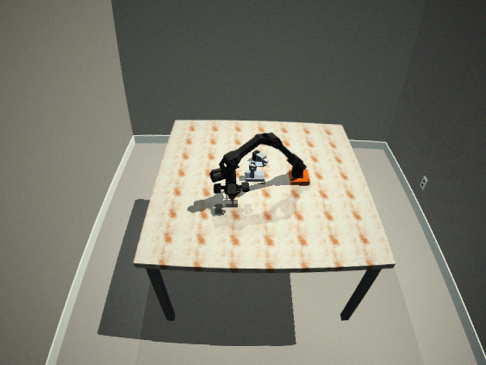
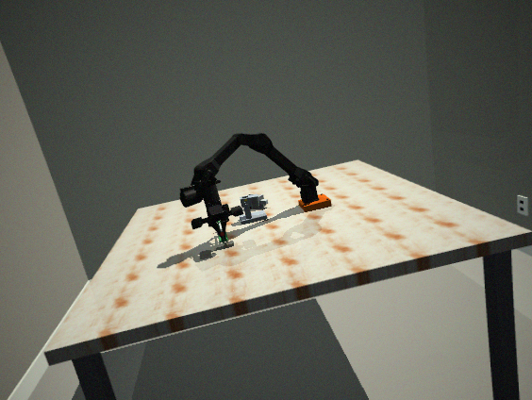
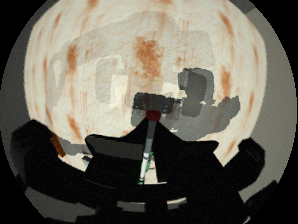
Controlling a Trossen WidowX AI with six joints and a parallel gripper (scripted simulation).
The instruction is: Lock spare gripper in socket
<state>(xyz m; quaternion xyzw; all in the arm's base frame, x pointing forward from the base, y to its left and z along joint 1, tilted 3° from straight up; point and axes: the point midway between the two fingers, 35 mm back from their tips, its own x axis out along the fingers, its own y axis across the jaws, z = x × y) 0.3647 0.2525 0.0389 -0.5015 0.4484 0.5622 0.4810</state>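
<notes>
The green holder lies 10 cm to the right of my gripper tip and 2 cm ahead of it. Round my gripper tip: spare gripper: 38 cm to the right, 14 cm behind, 1 cm above; grey mount: 23 cm to the right, 10 cm behind, 3 cm above.
</notes>
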